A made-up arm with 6 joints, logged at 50 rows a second.
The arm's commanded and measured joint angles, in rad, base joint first. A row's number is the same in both.
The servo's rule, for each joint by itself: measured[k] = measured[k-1] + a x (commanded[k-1-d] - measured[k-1]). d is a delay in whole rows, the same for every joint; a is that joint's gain. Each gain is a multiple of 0.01, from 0.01 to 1. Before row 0 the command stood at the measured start. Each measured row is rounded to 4 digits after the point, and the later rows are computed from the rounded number. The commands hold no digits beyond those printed.
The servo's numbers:
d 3
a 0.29 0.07 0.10 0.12 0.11 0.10
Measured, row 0:
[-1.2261, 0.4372, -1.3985, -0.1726, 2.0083, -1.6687]
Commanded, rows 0 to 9:
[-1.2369, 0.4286, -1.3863, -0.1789, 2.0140, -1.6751]
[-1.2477, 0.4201, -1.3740, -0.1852, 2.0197, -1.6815]
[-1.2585, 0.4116, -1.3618, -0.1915, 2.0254, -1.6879]
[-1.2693, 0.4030, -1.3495, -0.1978, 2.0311, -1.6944]
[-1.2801, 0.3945, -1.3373, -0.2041, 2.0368, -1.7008]
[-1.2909, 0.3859, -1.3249, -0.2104, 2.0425, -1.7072]
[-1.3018, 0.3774, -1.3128, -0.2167, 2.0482, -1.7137]
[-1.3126, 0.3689, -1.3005, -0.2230, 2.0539, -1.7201]
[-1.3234, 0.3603, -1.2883, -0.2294, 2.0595, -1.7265]
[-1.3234, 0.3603, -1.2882, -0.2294, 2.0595, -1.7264]
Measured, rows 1 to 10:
[-1.2261, 0.4372, -1.3985, -0.1726, 2.0083, -1.6687]
[-1.2261, 0.4372, -1.3985, -0.1726, 2.0083, -1.6687]
[-1.2261, 0.4372, -1.3985, -0.1726, 2.0083, -1.6687]
[-1.2292, 0.4366, -1.3973, -0.1734, 2.0089, -1.6693]
[-1.2346, 0.4354, -1.3950, -0.1748, 2.0101, -1.6705]
[-1.2415, 0.4337, -1.3917, -0.1768, 2.0118, -1.6722]
[-1.2496, 0.4316, -1.3875, -0.1793, 2.0139, -1.6744]
[-1.2584, 0.4290, -1.3825, -0.1823, 2.0164, -1.6770]
[-1.2678, 0.4260, -1.3767, -0.1857, 2.0193, -1.6800]
[-1.2777, 0.4226, -1.3703, -0.1894, 2.0225, -1.6834]

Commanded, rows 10 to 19:
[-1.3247, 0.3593, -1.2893, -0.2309, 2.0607, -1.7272]
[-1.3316, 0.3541, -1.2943, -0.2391, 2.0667, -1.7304]
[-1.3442, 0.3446, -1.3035, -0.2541, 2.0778, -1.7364]
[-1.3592, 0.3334, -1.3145, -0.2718, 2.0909, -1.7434]
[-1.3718, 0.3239, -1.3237, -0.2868, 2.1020, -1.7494]
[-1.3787, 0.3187, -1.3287, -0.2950, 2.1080, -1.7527]
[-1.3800, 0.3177, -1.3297, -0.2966, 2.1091, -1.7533]
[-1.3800, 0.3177, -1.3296, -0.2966, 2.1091, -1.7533]
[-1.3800, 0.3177, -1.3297, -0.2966, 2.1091, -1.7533]
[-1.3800, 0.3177, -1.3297, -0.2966, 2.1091, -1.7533]
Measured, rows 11 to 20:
[-1.2878, 0.4188, -1.3633, -0.1934, 2.0260, -1.6871]
[-1.2981, 0.4147, -1.3558, -0.1977, 2.0297, -1.6910]
[-1.3054, 0.4109, -1.3490, -0.2015, 2.0330, -1.6945]
[-1.3110, 0.4073, -1.3430, -0.2050, 2.0360, -1.6978]
[-1.3170, 0.4036, -1.3381, -0.2091, 2.0394, -1.7011]
[-1.3249, 0.3995, -1.3346, -0.2145, 2.0436, -1.7046]
[-1.3348, 0.3949, -1.3326, -0.2214, 2.0488, -1.7085]
[-1.3455, 0.3899, -1.3317, -0.2292, 2.0547, -1.7126]
[-1.3551, 0.3849, -1.3314, -0.2371, 2.0606, -1.7166]
[-1.3623, 0.3802, -1.3312, -0.2442, 2.0659, -1.7203]

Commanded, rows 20 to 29:
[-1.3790, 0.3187, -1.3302, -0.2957, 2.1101, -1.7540]
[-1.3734, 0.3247, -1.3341, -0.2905, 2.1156, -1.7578]
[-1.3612, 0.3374, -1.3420, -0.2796, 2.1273, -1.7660]
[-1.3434, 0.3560, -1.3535, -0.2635, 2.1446, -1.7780]
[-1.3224, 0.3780, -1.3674, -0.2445, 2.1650, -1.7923]
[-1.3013, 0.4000, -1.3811, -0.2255, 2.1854, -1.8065]
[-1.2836, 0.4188, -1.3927, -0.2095, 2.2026, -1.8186]
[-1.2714, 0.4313, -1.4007, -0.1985, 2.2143, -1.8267]
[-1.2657, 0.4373, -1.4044, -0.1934, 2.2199, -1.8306]
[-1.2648, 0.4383, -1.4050, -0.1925, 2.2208, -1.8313]
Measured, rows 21 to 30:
[-1.3674, 0.3758, -1.3310, -0.2505, 2.0707, -1.7236]
[-1.3711, 0.3717, -1.3309, -0.2560, 2.0749, -1.7266]
[-1.3737, 0.3679, -1.3308, -0.2609, 2.0787, -1.7293]
[-1.3752, 0.3645, -1.3307, -0.2651, 2.0822, -1.7318]
[-1.3747, 0.3617, -1.3310, -0.2681, 2.0859, -1.7344]
[-1.3708, 0.3600, -1.3321, -0.2695, 2.0905, -1.7376]
[-1.3629, 0.3597, -1.3342, -0.2688, 2.0965, -1.7416]
[-1.3512, 0.3610, -1.3375, -0.2659, 2.1040, -1.7467]
[-1.3367, 0.3637, -1.3419, -0.2611, 2.1130, -1.7527]
[-1.3213, 0.3676, -1.3470, -0.2549, 2.1229, -1.7593]

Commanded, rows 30 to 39:
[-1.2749, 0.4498, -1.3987, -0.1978, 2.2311, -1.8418]
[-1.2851, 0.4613, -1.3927, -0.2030, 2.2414, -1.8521]
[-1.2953, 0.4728, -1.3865, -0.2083, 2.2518, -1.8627]
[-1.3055, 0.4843, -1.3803, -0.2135, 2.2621, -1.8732]
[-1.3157, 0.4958, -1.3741, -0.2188, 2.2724, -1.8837]
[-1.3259, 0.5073, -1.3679, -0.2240, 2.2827, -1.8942]
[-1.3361, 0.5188, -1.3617, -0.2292, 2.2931, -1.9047]
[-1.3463, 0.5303, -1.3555, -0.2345, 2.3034, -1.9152]
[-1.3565, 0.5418, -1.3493, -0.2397, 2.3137, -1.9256]
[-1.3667, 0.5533, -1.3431, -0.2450, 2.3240, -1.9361]
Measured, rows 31 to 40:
[-1.3068, 0.3721, -1.3524, -0.2481, 2.1330, -1.7660]
[-1.2949, 0.3767, -1.3576, -0.2415, 2.1426, -1.7725]
[-1.2862, 0.3810, -1.3623, -0.2356, 2.1512, -1.7784]
[-1.2829, 0.3858, -1.3659, -0.2311, 2.1600, -1.7847]
[-1.2835, 0.3911, -1.3686, -0.2277, 2.1690, -1.7914]
[-1.2869, 0.3968, -1.3704, -0.2254, 2.1781, -1.7985]
[-1.2923, 0.4029, -1.3714, -0.2240, 2.1873, -1.8060]
[-1.2991, 0.4094, -1.3717, -0.2234, 2.1967, -1.8138]
[-1.3069, 0.4163, -1.3713, -0.2235, 2.2062, -1.8218]
[-1.3154, 0.4235, -1.3703, -0.2242, 2.2158, -1.8301]

